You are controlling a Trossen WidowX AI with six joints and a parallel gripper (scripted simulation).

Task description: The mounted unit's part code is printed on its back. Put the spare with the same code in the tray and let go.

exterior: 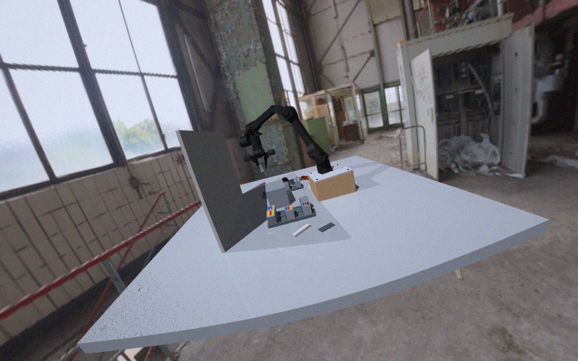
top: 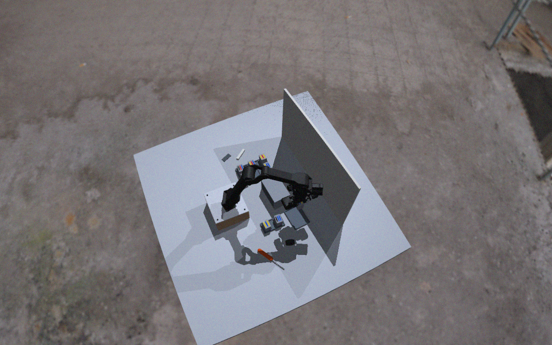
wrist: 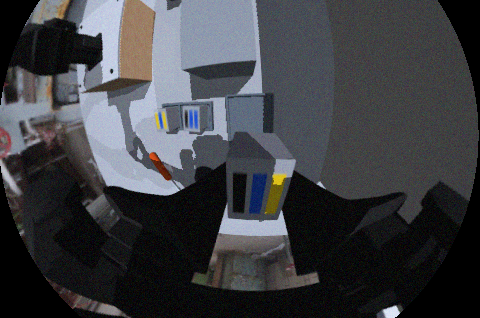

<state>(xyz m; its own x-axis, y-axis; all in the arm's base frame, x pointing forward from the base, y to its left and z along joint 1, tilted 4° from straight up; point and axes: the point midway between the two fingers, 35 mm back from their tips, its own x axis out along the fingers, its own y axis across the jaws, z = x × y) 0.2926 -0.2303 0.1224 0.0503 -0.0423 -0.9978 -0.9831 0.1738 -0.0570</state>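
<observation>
My gripper tip is 16 cm above the dark-rimmed tray. From my gripper tip the other things lie so: grey spare 2 cm above; tall grey block 2 cm behind, 19 cm to the left, 12 cm below; black puck 13 cm behind, 11 cm to the right, 14 cm below.
</observation>
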